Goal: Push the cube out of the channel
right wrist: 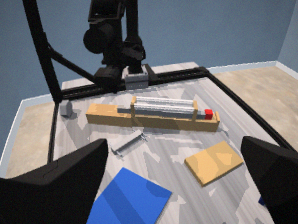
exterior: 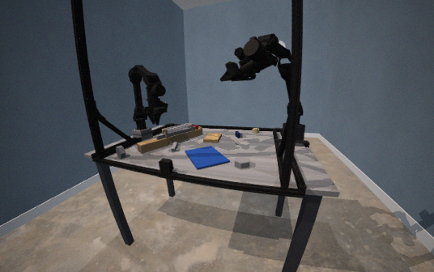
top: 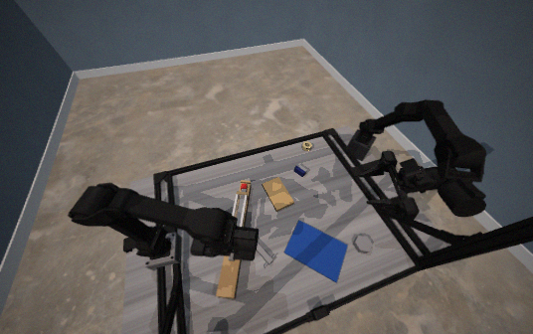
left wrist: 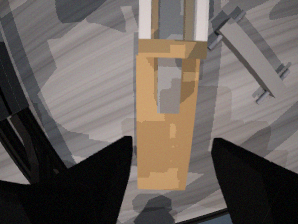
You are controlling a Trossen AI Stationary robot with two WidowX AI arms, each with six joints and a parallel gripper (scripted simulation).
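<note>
My left gripper is now 24 cm short of the red cube, 18 cm to the left of it and 11 cm above it. Round my left hand: tan channel: 12 cm ahead, 11 cm below, 9 cm to the right; blue mat: 30 cm to the right, 16 cm below, 13 cm behind; tan plate: 30 cm to the right, 16 cm below, 16 cm ahead.
</note>
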